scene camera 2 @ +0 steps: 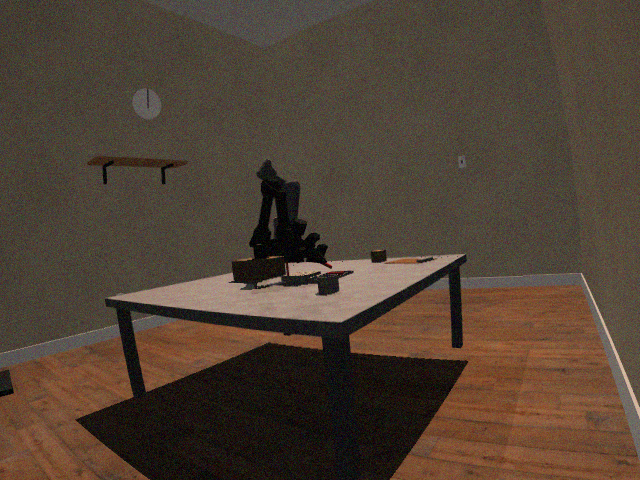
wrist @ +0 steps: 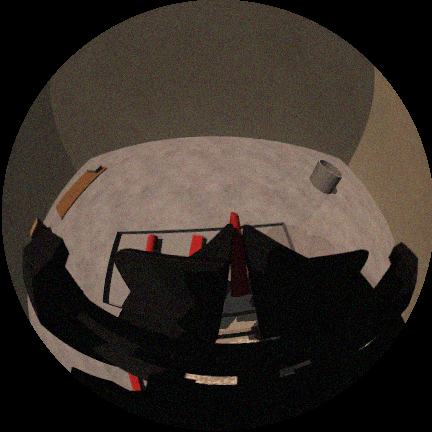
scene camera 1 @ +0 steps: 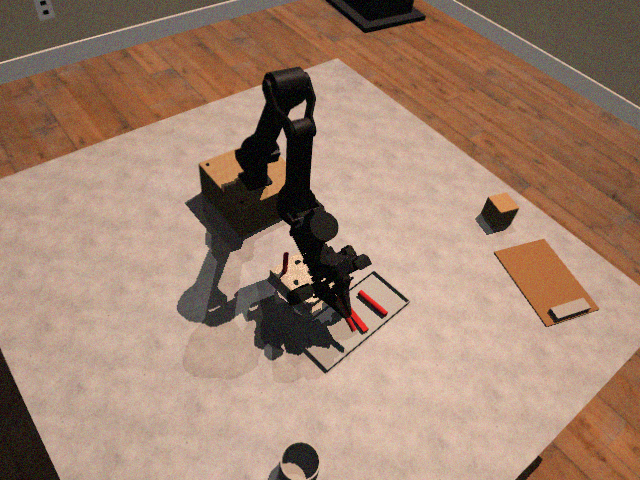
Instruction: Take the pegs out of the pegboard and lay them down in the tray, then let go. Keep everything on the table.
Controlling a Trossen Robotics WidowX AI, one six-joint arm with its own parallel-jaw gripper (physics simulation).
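Places are measured from the arm's base along level axes (x ahead, y left, z up), in centimetres.
Pixels of known places: gripper, fingertip midpoint: (scene camera 2: 325,262) (wrist: 236,229) (scene camera 1: 348,316); arm's base at its link origin: (scene camera 2: 260,258) (scene camera 1: 255,179).
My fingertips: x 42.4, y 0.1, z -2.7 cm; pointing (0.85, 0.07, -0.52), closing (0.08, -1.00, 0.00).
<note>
For each thing: its top centre in the pictures, then the offset to it from my fingertips. "spot": a spot on its surface instead.
- tray at its top centre: (wrist: 195,269) (scene camera 1: 352,316) (scene camera 2: 328,275) dx -2.5, dy +3.7, dz -6.1 cm
- pegboard at its top centre: (scene camera 1: 312,275) (scene camera 2: 302,273) dx -15.2, dy +0.9, dz -4.7 cm
- dark red peg at its top centre: (scene camera 1: 285,254) (scene camera 2: 286,261) dx -19.3, dy -4.2, dz +1.4 cm
- grey cup at its top centre: (scene camera 1: 300,460) (wrist: 330,167) (scene camera 2: 327,275) dx +20.1, dy -22.6, dz -1.6 cm
- wooden cube at its top centre: (scene camera 1: 503,202) (scene camera 2: 378,250) dx -10.5, dy +56.0, dz -1.1 cm
- brown board at its top centre: (scene camera 1: 547,276) (wrist: 75,184) (scene camera 2: 410,258) dx +11.0, dy +52.5, dz -5.6 cm
- pale block at a spot on its surface: (scene camera 1: 569,308) spot: dx +20.3, dy +50.2, dz -5.6 cm
My gripper (scene camera 1: 347,314) (scene camera 2: 324,261) (wrist: 236,229) is shut on a red peg (scene camera 2: 328,265) (wrist: 235,220), held tilted above the tray (scene camera 1: 388,296) (wrist: 175,247); its exact height is unclear. Two red pegs lie in the tray, one (scene camera 1: 372,303) (wrist: 151,244) apart and the other (scene camera 1: 360,321) (wrist: 196,245) close beside the held peg in scene camera 1. The pegboard (scene camera 1: 293,269) is partly hidden by the arm; one dark red peg (scene camera 1: 285,263) (scene camera 2: 287,269) stands upright at its edge. Another red peg (wrist: 135,382) partly shows at the lower left of the wrist view.
The arm's box-shaped base (scene camera 1: 222,173) (scene camera 2: 255,269) stands behind the pegboard. A grey cup (scene camera 1: 299,462) (scene camera 2: 328,284) (wrist: 326,176) stands toward one table edge. A wooden cube (scene camera 1: 500,211) (scene camera 2: 378,255) and a brown board (scene camera 1: 540,279) (wrist: 77,195) bearing a pale block (scene camera 1: 569,308) are on the other side.
</note>
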